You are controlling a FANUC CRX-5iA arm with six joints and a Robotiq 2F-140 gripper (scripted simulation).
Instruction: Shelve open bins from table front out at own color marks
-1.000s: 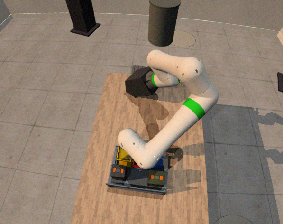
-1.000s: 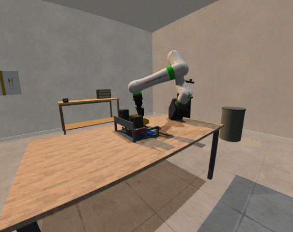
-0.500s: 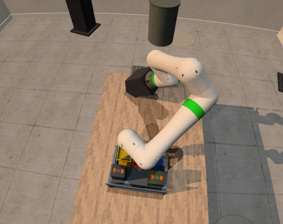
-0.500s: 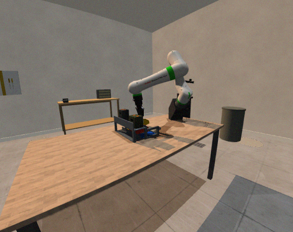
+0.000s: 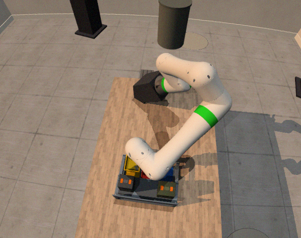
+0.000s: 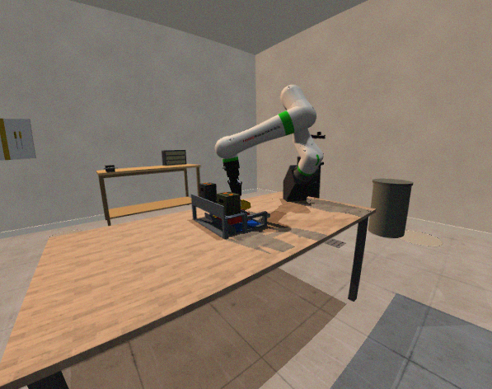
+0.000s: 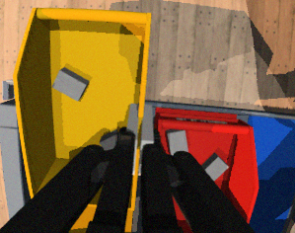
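The yellow bin lies 50 mm to the right of my hand and 40 mm below it. Round my hand: red bin: 60 mm ahead, 90 mm to the left, 50 mm below; then red mark: 60 mm ahead, 90 mm to the left, 90 mm below; then yellow mark: 100 mm ahead, 20 mm to the right, 90 mm below.
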